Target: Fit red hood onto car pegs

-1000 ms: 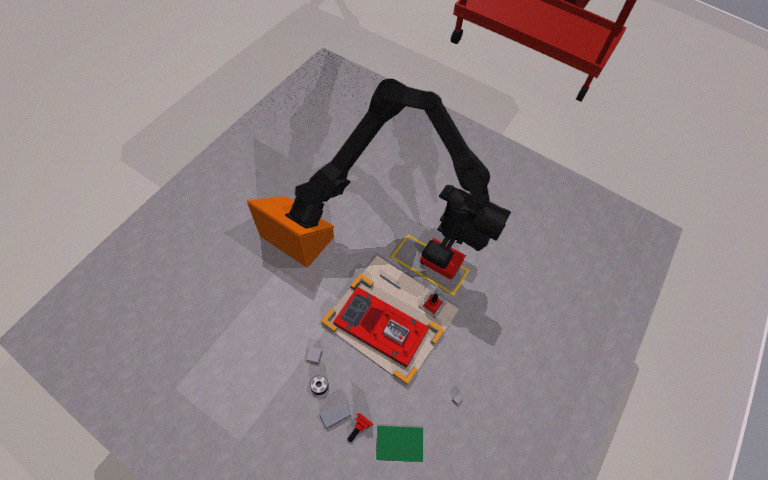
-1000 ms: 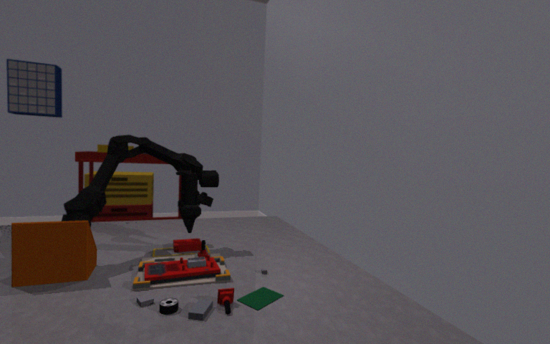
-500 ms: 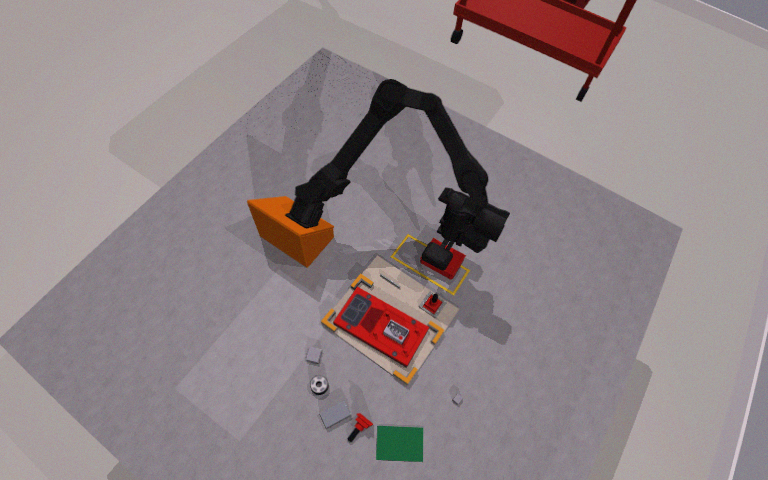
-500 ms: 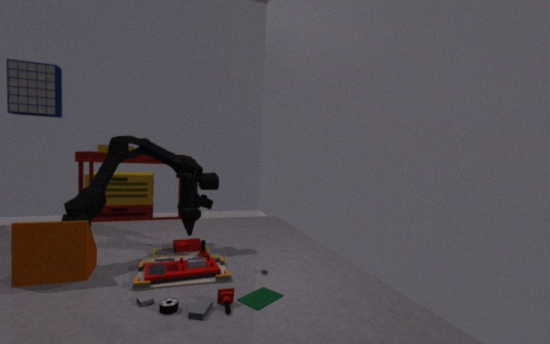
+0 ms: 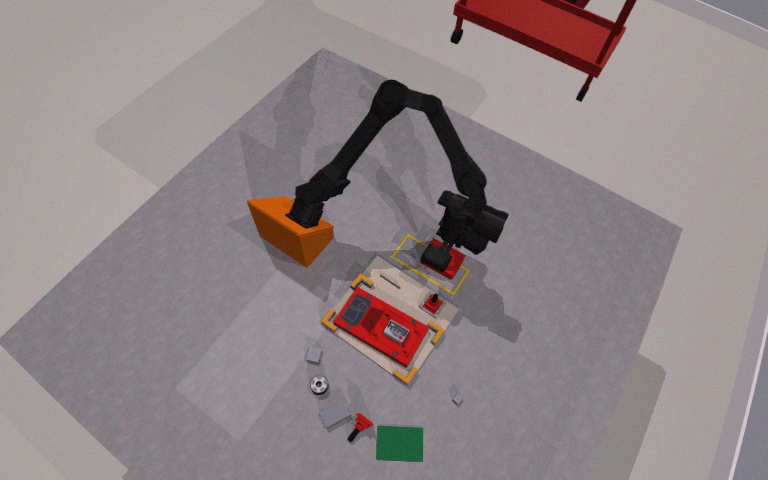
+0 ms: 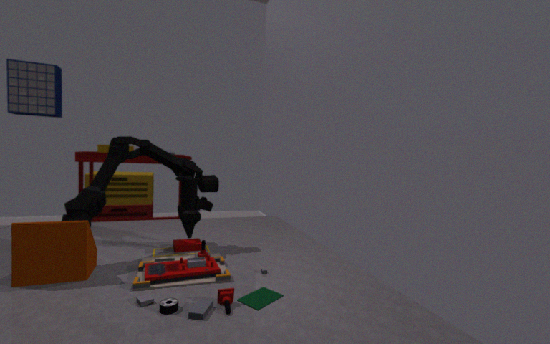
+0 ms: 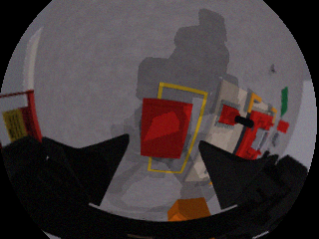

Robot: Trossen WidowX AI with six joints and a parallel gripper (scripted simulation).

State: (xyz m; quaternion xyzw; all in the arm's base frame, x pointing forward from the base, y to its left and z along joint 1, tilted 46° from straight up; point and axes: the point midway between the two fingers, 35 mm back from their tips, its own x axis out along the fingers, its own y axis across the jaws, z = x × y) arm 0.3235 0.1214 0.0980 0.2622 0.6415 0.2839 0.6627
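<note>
My gripper tip is now 40 mm above the red hood. Round my gripper tip: grey engine block: 230 mm to the right, 30 mm below, 10 mm ahead; green pad: 430 mm to the right, 150 mm ahead, 50 mm below.
</note>
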